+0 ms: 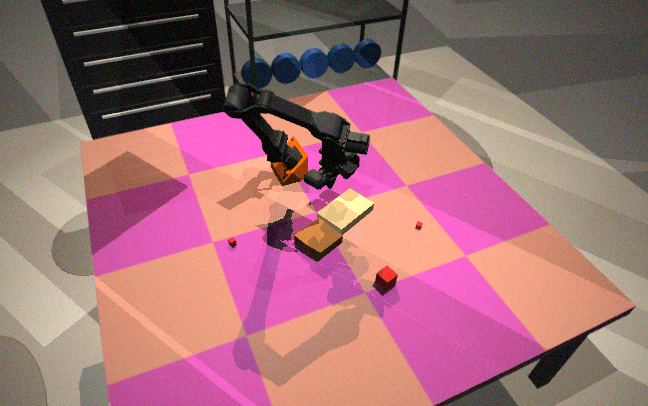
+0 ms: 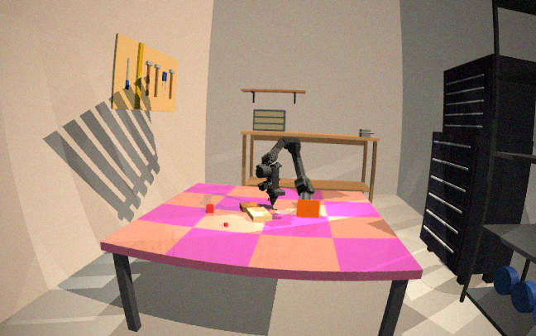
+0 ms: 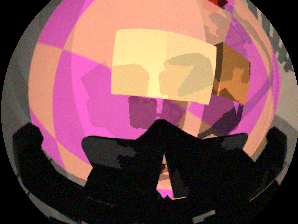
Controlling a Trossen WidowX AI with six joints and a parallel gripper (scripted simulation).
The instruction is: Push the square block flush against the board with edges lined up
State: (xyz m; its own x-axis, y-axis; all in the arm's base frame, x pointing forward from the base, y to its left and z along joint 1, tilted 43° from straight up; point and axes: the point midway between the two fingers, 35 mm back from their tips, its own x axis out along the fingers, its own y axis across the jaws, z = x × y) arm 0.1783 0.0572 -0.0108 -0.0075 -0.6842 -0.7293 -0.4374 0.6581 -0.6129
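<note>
Right now my gripper tip is 7 cm short of the board, 2 cm to the right of it and 5 cm above it. The rest, counted from my gripper tip: square block (14 cm ahead, 10 cm to the right, 5 cm below); red cube (34 cm ahead, 4 cm below).
</note>
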